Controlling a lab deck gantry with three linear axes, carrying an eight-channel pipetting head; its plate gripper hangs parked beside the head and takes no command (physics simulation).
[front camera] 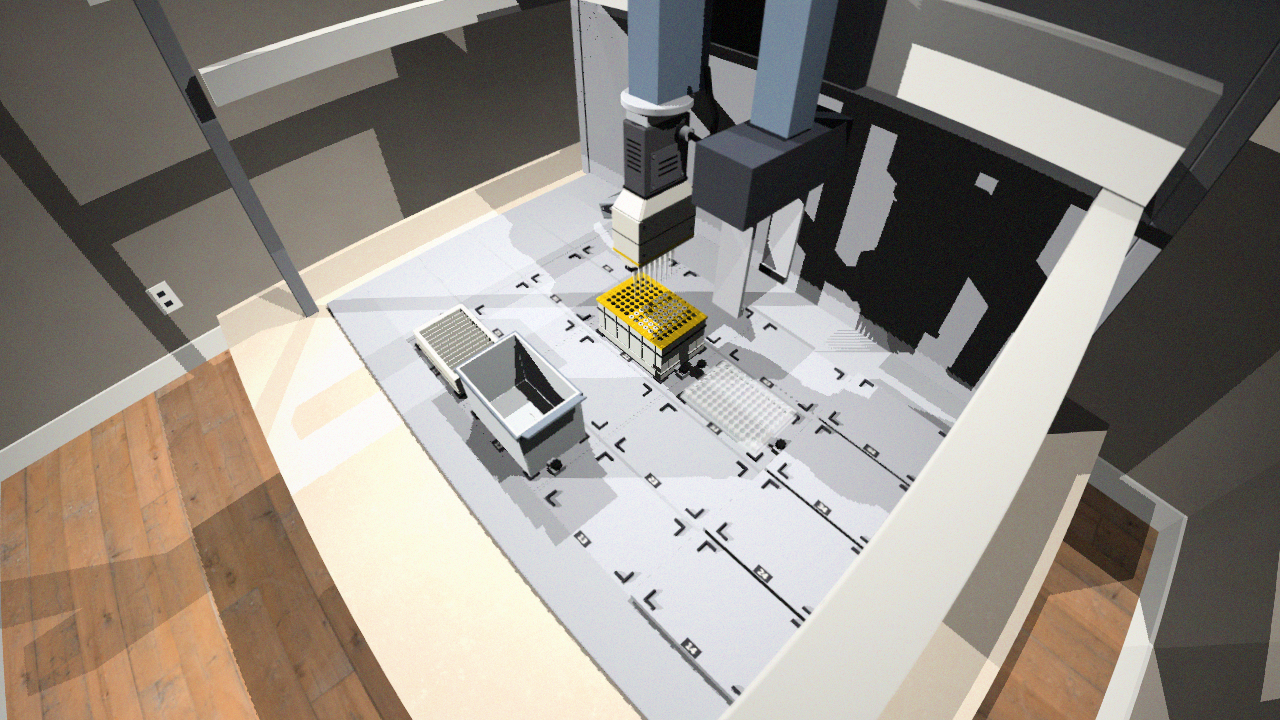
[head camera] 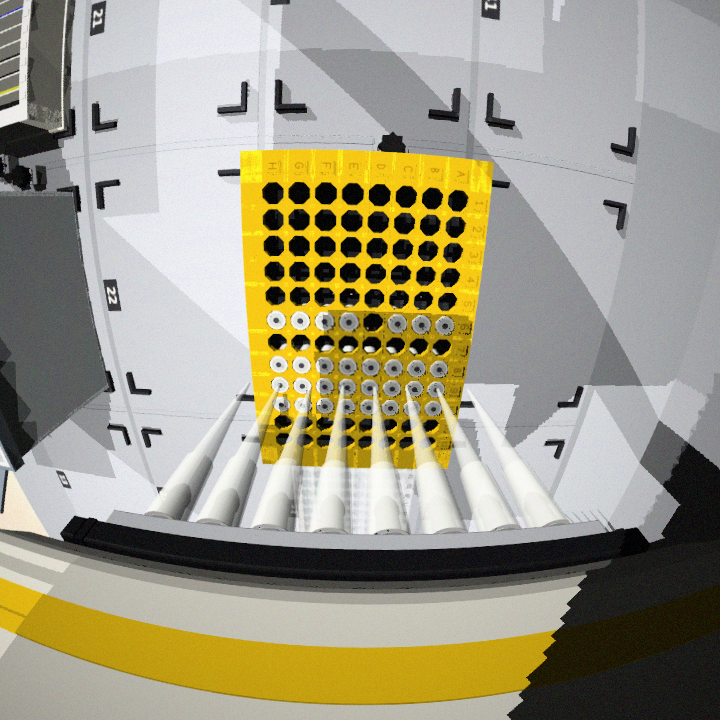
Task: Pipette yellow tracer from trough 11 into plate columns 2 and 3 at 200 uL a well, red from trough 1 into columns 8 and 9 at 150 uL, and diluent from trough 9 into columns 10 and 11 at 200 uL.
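The pipetting head carries eight white tips, hanging above the yellow tip rack. In the head view, rack columns 1 to 5, 7, 11 and 12 are empty; columns 8 to 10 hold tips, and column 6 holds tips except at D. The clear well plate lies beyond the rack, partly behind the tips in the head view. The trough block stands at the left; its trough contents are hard to tell. The parked gripper is open, its two white paddles apart.
A deep grey open-topped bin stands beside the trough block, its walls rising above it. A pale frame beam crosses the right foreground in the front view. A dark panel stands behind the deck.
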